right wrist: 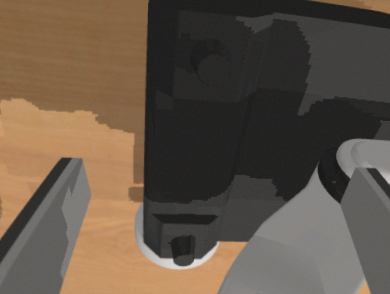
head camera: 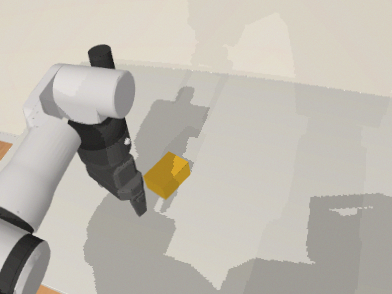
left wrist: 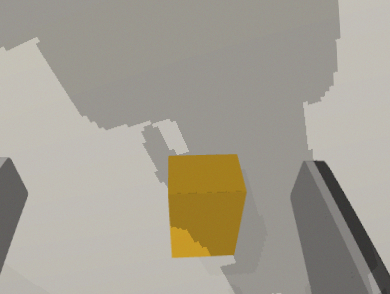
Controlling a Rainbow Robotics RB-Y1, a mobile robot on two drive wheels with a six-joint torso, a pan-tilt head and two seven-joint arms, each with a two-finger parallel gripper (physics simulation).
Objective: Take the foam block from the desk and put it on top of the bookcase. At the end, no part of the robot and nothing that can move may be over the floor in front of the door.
Observation:
In view: my left gripper (head camera: 122, 197), my right gripper (right wrist: 217, 181) and a yellow foam block (head camera: 170, 171).
The yellow foam block also shows in the left wrist view (left wrist: 206, 193). My left gripper is seen too in the left wrist view (left wrist: 156, 178). The right wrist view does not show the yellow foam block: it is out of frame.

